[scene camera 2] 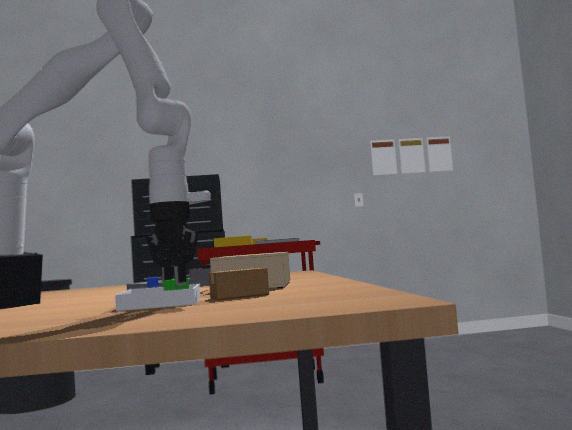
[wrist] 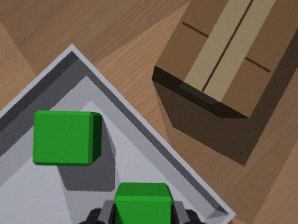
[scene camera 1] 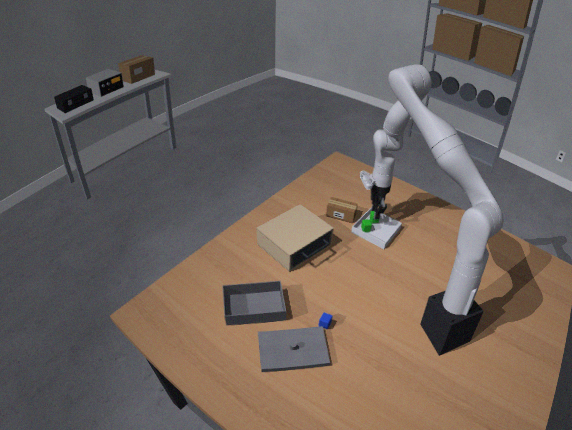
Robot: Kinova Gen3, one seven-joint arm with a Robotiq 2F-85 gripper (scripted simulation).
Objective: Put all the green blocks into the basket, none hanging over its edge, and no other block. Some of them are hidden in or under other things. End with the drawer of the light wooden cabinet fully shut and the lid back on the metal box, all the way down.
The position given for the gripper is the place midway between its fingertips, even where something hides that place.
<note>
In view: the gripper [scene camera 2: 174, 285], a white basket [scene camera 2: 143, 298] and a light wooden cabinet [scene camera 1: 297, 232].
The white basket also shows in the wrist view [wrist: 132, 150] and in scene camera 1 [scene camera 1: 380, 235]. The light wooden cabinet is seen too in scene camera 2 [scene camera 2: 277, 264]. The wrist view misses the light wooden cabinet: it is out of frame.
</note>
